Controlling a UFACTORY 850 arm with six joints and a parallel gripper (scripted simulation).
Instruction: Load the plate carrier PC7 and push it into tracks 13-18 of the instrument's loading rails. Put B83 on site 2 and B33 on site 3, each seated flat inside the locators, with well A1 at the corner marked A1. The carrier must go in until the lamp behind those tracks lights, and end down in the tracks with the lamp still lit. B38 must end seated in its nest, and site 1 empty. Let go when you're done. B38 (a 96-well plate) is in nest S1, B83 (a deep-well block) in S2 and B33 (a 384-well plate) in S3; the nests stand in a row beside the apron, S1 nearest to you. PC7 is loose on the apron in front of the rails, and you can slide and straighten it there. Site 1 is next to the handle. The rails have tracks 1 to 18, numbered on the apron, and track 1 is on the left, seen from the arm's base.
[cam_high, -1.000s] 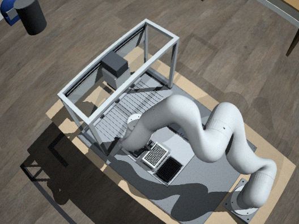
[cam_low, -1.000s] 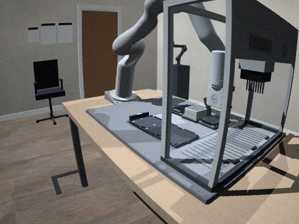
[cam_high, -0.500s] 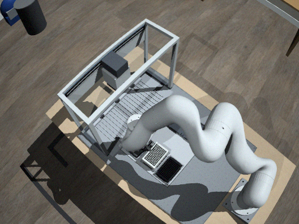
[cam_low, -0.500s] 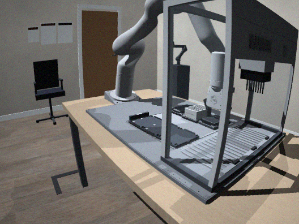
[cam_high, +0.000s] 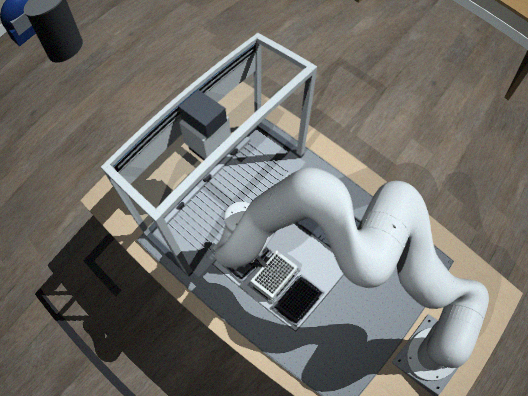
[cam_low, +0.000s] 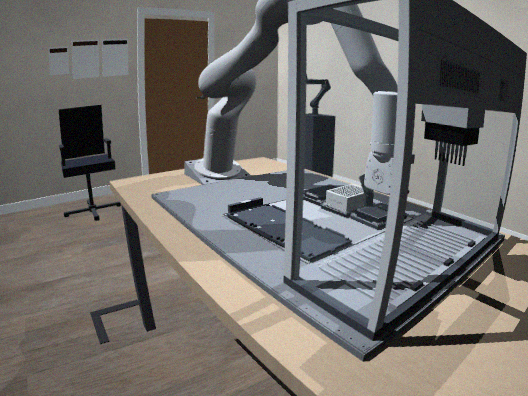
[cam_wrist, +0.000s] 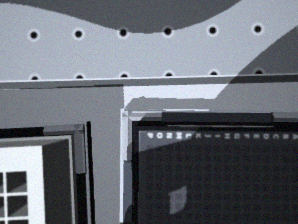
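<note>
The nest S3 lies 20 mm below my hand. Round my hand: plate carrier PC7: 80 mm behind, 270 mm to the right, 10 mm below; then nest S2: 110 mm behind, 10 mm to the right, 20 mm below; then black plate B38: 220 mm behind, 10 mm to the right, 10 mm below.
</note>
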